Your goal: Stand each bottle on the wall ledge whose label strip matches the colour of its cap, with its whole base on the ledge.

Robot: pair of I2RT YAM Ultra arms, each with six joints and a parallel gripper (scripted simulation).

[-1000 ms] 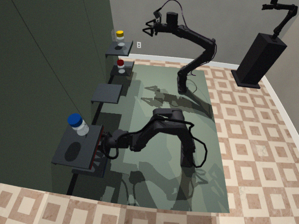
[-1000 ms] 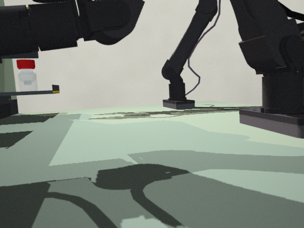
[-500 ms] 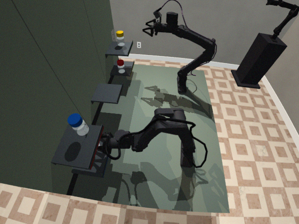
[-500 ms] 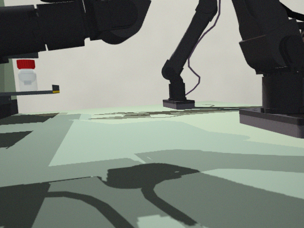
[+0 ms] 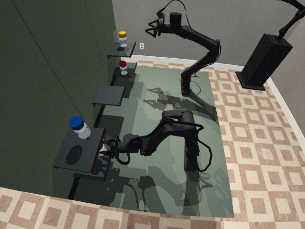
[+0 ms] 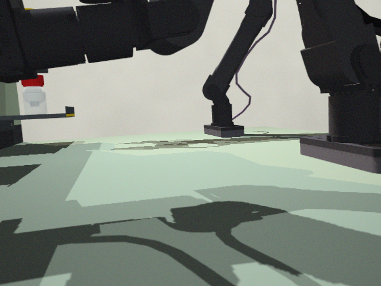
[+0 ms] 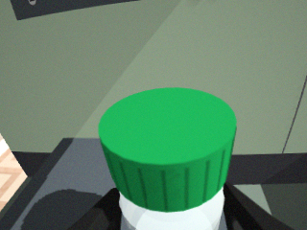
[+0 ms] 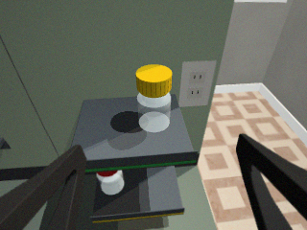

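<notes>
Right now the yellow-capped bottle is 200 mm ahead of my right hand, 110 mm below it and 20 mm to the right of it. Also, from my right hand: blue-capped bottle 760 mm to the left, 210 mm ahead, 110 mm below; then red-capped bottle 300 mm below, 190 mm ahead, 80 mm to the left; then green-capped bottle 770 mm to the left, 300 mm below, 180 mm ahead.
My left gripper is now 180 mm below the blue-capped bottle, 40 mm short of it and 10 mm to the left of it. Round my left hand: red-capped bottle 690 mm to the right, 20 mm ahead, 10 mm below; then green-capped bottle 10 mm below, 10 mm ahead; then yellow-capped bottle 790 mm to the right, 180 mm above, 30 mm ahead.
</notes>
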